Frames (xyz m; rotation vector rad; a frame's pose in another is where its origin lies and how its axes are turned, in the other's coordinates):
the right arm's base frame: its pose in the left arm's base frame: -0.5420 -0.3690 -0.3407 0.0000 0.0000 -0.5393
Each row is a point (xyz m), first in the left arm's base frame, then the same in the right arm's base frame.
Working: the left arm's base frame: its pose in the right arm's base frame: 0.2756 0.5950 0.3407 0.0000 0.0000 0.5393

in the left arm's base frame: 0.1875 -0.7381 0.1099
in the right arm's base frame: 0.8155 0.0579 0.4506
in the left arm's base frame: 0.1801 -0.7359 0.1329
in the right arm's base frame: 0.8080 0.0560 0.4736
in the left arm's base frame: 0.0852 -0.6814 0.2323
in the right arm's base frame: 0.6986 0.0540 0.5730
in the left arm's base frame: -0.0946 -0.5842 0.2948
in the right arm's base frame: 0.4944 0.0451 0.6355
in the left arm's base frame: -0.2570 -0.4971 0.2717
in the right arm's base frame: 0.3103 0.0364 0.6124
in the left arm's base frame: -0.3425 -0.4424 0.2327
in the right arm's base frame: 0.2089 0.0395 0.5734
